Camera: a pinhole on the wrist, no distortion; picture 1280 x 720 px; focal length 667.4 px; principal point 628.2 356.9 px. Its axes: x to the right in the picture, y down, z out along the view. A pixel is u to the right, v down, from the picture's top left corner.
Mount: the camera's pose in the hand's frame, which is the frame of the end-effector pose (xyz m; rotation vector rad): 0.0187 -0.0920 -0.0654 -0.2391 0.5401 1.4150
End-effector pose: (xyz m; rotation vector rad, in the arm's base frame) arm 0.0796 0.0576 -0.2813 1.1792 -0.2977 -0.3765
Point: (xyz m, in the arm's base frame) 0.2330 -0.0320 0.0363
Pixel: 1066.8 224.5
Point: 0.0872 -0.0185 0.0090
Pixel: 968.2 467.4
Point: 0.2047 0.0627 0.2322
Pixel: 1241.0 383.2
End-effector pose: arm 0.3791 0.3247 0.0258 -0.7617 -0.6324 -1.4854
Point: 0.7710 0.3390 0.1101
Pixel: 1234.1 465.3
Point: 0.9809 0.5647 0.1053
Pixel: 1083.4 650.2
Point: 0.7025 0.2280 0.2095
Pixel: 1210.8 168.2
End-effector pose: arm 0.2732 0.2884 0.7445 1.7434 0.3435 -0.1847
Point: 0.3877 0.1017 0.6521
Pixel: 483.1 271.9
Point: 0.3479 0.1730 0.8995
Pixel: 1061.7 559.3
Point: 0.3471 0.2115 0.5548
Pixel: 96.8 32.8
